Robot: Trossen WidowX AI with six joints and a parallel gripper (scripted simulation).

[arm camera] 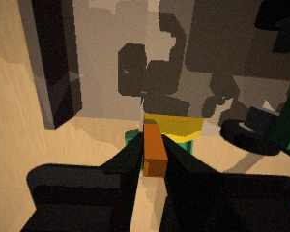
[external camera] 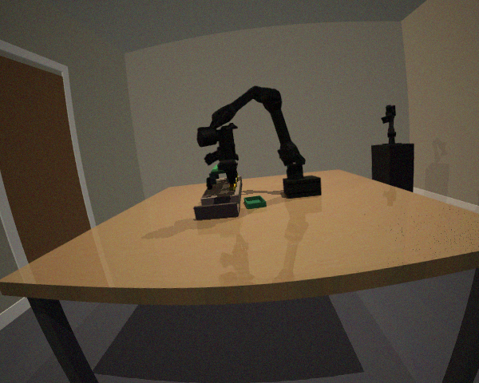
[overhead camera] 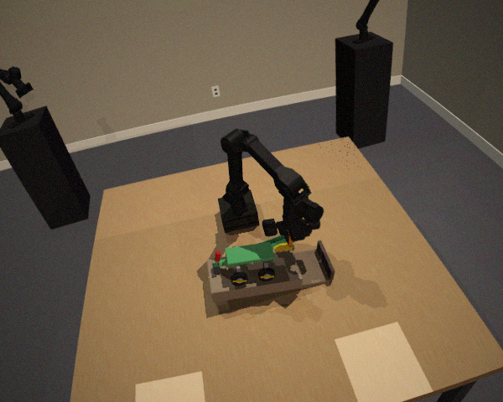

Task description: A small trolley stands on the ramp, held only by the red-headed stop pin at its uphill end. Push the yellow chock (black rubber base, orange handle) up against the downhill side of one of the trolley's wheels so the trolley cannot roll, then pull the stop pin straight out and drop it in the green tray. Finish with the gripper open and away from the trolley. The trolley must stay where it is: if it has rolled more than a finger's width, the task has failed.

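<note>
The red-headed stop pin is 260 mm to the right of my gripper tip, 30 mm above it and 10 mm ahead of it. Also, from my gripper tip: yellow chock (20 mm to the right, 10 mm below); then dark upright wall (100 mm to the left, 70 mm below, 70 mm ahead); then green tray (110 mm below, 80 mm behind, 30 mm to the right).
</note>
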